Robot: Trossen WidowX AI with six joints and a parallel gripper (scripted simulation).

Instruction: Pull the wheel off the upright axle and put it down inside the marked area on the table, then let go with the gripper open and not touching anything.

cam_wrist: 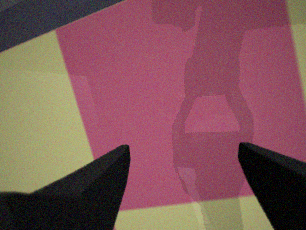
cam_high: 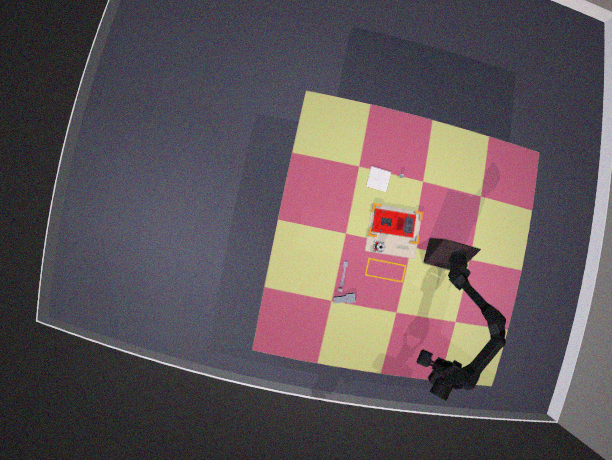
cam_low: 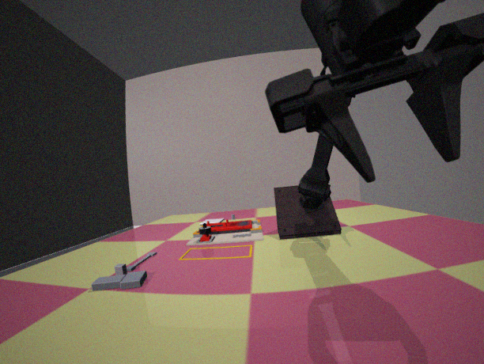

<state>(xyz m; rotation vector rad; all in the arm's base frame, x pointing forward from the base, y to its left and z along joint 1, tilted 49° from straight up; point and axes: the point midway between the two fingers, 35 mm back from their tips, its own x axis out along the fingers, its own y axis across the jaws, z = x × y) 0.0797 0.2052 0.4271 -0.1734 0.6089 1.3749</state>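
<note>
My gripper tip is now 27 cm short of the wheel, 47 cm to the left of it and 14 cm above it. Round my gripper tip: white square 30 cm ahead, 79 cm to the right, 17 cm below.
</note>
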